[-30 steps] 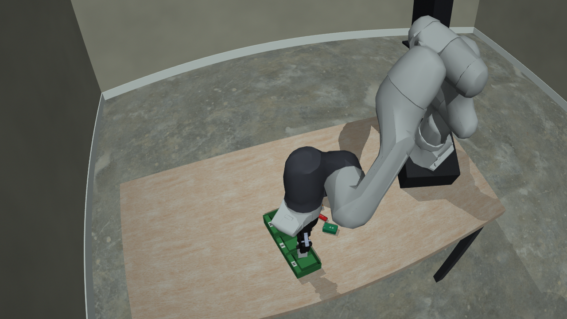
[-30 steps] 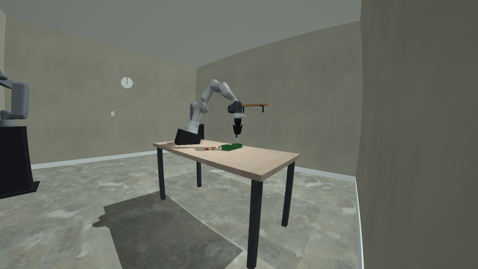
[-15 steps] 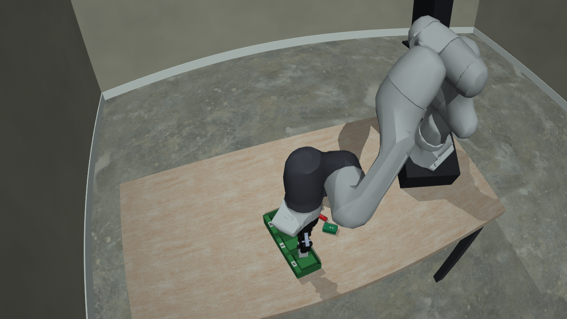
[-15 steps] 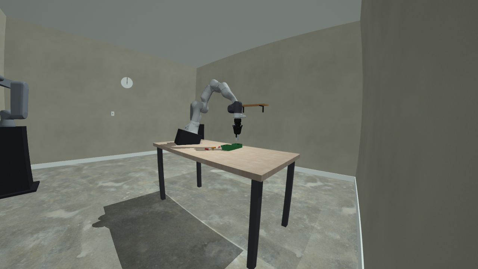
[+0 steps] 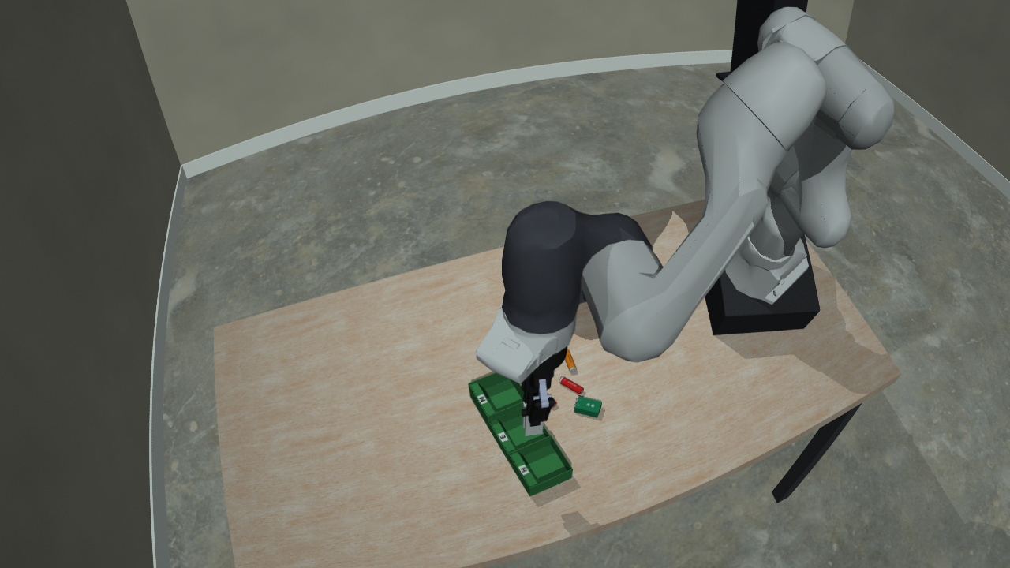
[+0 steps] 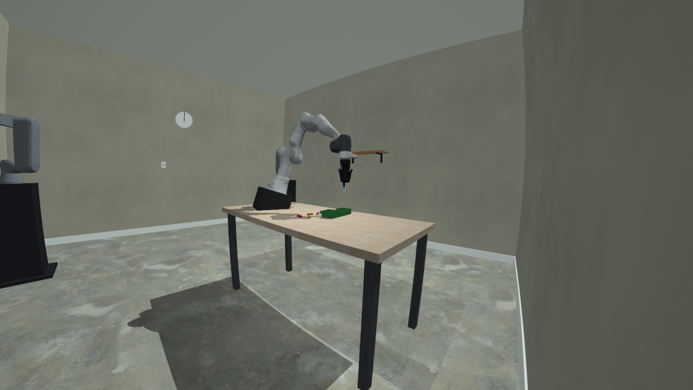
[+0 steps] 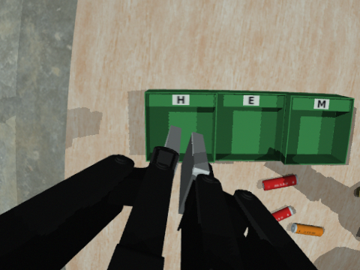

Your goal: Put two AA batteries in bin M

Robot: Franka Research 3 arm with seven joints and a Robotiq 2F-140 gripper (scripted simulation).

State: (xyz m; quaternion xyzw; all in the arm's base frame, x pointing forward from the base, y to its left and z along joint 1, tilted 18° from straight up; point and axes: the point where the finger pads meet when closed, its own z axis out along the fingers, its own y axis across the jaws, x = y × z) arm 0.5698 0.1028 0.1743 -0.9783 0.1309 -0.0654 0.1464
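Now: the red AA battery 90 mm behind my hand, 140 mm to the right of it and 190 mm below it. Also, from my hand: orange battery (160 mm behind, 200 mm to the right, 190 mm below); small green block battery (140 mm behind, 90 mm to the right, 190 mm below); bin marked M (10 mm behind, 80 mm to the right, 180 mm below).
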